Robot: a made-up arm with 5 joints.
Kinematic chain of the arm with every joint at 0, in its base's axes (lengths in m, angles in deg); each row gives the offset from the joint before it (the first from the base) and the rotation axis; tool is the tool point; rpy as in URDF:
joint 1: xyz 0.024 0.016 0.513 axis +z
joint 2: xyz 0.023 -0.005 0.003 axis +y
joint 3: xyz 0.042 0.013 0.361 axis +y
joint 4: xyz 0.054 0 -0.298 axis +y
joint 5: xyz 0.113 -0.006 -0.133 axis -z
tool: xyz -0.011 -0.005 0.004 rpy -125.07 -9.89 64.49
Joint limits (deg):
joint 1: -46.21..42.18
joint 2: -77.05..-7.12
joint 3: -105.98..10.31
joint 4: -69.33..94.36
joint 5: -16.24..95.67
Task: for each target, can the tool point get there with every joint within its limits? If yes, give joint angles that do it. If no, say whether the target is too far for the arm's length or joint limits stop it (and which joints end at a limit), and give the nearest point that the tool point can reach.
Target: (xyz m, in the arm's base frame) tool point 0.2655 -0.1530 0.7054
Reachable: yes | joints -35.72 -27.63 -14.96 -20.93 32.78
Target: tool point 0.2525 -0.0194 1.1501
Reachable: yes | joints -9.78 -30.47 -87.12 20.72 33.51
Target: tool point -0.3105 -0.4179 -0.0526
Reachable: no: joint limits stop it (at a limit: joint 1, joint 3, joint 4, joint 5) | nearest point -0.0122 -0.0247 0.4380 | short by 0.696 m
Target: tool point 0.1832 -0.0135 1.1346
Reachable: yes | joints -14.85 -32.53 -71.72 -28.74 82.70
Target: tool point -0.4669 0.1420 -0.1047
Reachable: no: joint limits stop it (at a limit: joint 3, joint 4, joint 5) | nearest point -0.0242 0.0284 0.4298 | short by 0.703 m
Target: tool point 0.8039 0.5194 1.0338
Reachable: no: too far | nearest point 0.4317 0.2792 0.9585 | short by 0.449 m
